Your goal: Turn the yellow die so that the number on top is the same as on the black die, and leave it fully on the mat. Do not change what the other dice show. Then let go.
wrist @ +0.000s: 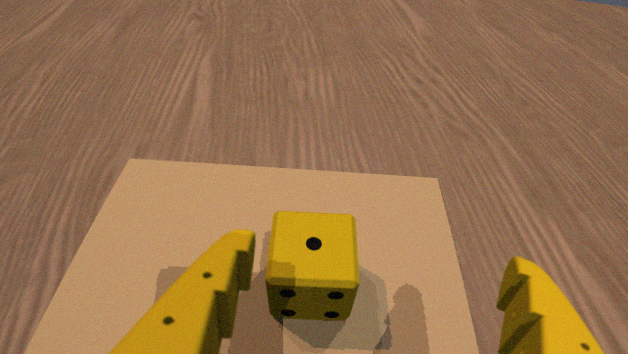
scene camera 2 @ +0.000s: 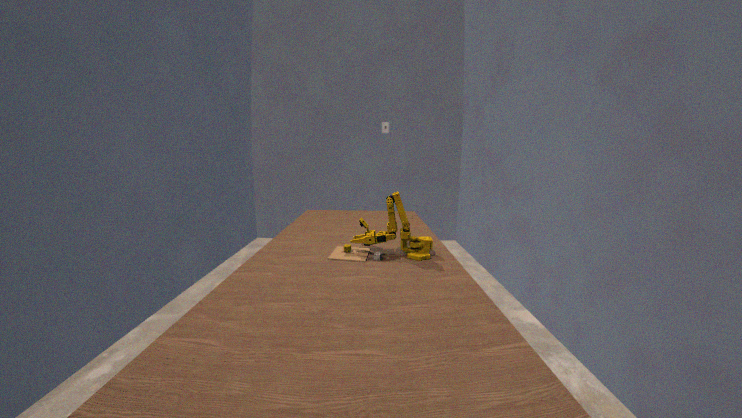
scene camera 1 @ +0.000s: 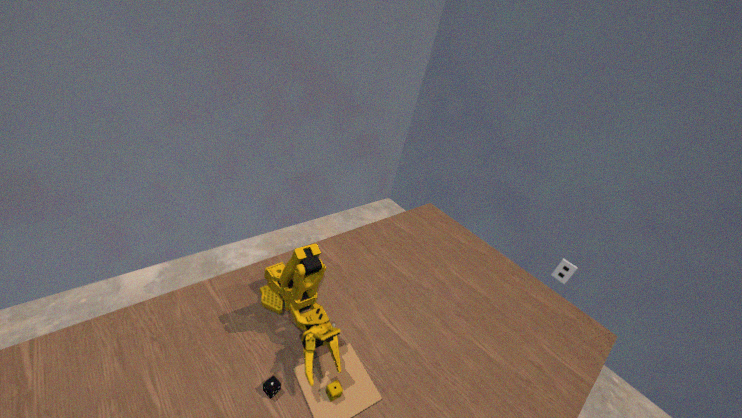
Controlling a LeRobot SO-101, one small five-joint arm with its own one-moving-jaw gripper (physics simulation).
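Where they show: hand, its tool point: [wrist: 253, 252] [scene camera 2: 351, 241] [scene camera 1: 337, 370]; arm's base, origin of its link: [scene camera 2: 412, 255] [scene camera 1: 286, 301].
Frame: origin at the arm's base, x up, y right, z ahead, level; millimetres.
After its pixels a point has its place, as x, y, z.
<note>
The yellow die [scene camera 1: 334, 389] @(29, 32, 257) [scene camera 2: 347, 248] @(20, 16, 253) [wrist: 313, 260] @(29, 28, 249) lies flat on the tan mat [scene camera 1: 364, 390] @(4, -29, 286) [scene camera 2: 336, 255] @(4, -19, 293) [wrist: 200, 200] @(4, -13, 294). Its top shows one pip and the side facing the wrist camera shows four. The black die [scene camera 1: 271, 386] @(25, 128, 182) stands on the table left of the mat in the first scene view; its top seems to show one pip. My gripper [scene camera 1: 326, 376] @(52, 14, 238) [scene camera 2: 356, 232] @(52, 14, 238) [wrist: 381, 247] is open and empty, with its tips above the mat, just short of the yellow die. In the wrist view the die shows between the jaws, nearer the left one, touching neither.
A small whitish-grey die [scene camera 2: 377, 255] @(20, -54, 139) stands on the wooden table [scene camera 1: 441, 311] @(0, -350, 245) [scene camera 2: 332, 337] @(0, -479, 246) [wrist: 310, 100] @(0, 37, 370) between the mat and the arm's base. In the first scene view the arm mostly hides it. The arm's base stands behind the mat, near the table's back edge.
</note>
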